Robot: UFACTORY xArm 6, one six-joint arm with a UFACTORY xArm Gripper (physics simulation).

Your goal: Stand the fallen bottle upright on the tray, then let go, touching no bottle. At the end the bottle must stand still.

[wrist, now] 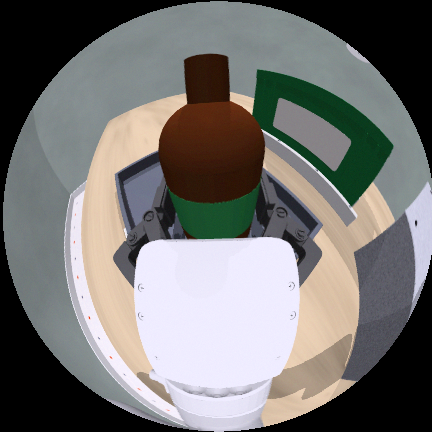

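Frame: origin at the arm's base, x back, y right, z up, level; centimetres.
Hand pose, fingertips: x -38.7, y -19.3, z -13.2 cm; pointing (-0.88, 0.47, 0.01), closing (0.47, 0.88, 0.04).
Note:
Things, the pixels of their top centre, and the offset from my fingertips. "pt": a spot on its surface instead. Level surfaces: height alone.
- brown bottle at its top centre: (212, 53) dy -0.6, dx +0.7, dz +11.1 cm
- grey-blue tray at a spot on its surface: (137, 192) pt dy -8.6, dx -8.1, dz -5.0 cm
- green frame-shaped panel at a spot on its surface: (370, 157) pt dy +19.2, dx +8.9, dz +6.8 cm
- white strip at a spot on its surface: (320, 182) pt dy +17.9, dx +4.3, dz -3.6 cm
- wooden table at its surface level: dz -5.5 cm
The brown bottle (212, 150) with a green label is in the upper middle of the wrist view, its neck pointing to the top of the view. My gripper (214, 179) is shut on the bottle, with a dark finger on each side at the label. The grey-blue tray (137, 192) shows behind the bottle, to its left and right. The bottle's base is hidden behind the white gripper body, so I cannot tell whether it touches the tray.
A green frame-shaped panel (370, 157) with a grey middle stands at the upper right, beside a grey and white strip (320, 182). A dark grey surface (382, 295) lies at the right. A white dotted rail (75, 260) curves along the left edge of the wooden table (102, 210).

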